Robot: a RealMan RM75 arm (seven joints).
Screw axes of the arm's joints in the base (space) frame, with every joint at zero. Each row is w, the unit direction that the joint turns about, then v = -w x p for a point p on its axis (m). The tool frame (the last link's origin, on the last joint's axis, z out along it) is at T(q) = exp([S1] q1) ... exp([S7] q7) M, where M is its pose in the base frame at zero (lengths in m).
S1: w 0 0 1 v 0 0 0
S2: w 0 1 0 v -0.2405 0 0
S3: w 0 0 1 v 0 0 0
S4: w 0 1 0 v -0.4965 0 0
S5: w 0 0 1 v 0 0 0
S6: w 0 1 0 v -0.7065 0 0
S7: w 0 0 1 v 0 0 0
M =
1 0 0 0
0 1 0 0
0 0 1 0.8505
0 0 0 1
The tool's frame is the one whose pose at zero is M.
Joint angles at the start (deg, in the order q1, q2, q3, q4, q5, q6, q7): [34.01 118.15 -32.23 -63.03 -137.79 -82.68 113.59]
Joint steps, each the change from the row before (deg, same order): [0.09 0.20 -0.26 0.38 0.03 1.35 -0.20]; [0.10 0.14 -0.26 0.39 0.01 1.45 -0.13]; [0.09 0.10 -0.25 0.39 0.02 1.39 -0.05]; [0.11 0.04 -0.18 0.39 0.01 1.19 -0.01]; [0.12 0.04 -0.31 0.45 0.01 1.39 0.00]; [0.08 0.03 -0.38 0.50 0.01 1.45 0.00]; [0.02 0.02 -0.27 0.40 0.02 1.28 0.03]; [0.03 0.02 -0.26 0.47 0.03 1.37 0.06]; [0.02 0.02 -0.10 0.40 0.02 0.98 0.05]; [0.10 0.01 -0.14 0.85 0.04 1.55 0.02]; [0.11 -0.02 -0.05 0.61 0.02 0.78 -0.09]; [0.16 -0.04 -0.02 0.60 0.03 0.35 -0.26]
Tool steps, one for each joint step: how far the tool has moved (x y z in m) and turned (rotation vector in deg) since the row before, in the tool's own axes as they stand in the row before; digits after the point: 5 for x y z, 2 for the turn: [-0.00056 -0.00082 0.00284 0.67 -0.33 -0.11]; [-0.00076 -0.00133 0.00256 0.81 -0.34 -0.07]; [-0.00069 -0.00141 0.00229 0.80 -0.32 0.00]; [-0.00069 -0.00140 0.00187 0.69 -0.27 0.05]; [-0.00081 -0.00142 0.00232 0.78 -0.26 -0.01]; [-0.00042 -0.00144 0.00243 0.81 -0.20 0.00]; [-0.00011 -0.00159 0.00173 0.79 -0.21 0.08]; [0.00000 -0.00168 0.00190 0.83 -0.23 0.16]; [0.00035 -0.00128 0.00136 0.59 -0.17 0.23]; [0.00084 -0.00172 0.00272 0.80 -0.21 0.40]; [0.00065 -0.00065 0.00182 0.30 -0.05 0.17]; [0.00060 0.00027 0.00176 -0.08 0.07 -0.02]
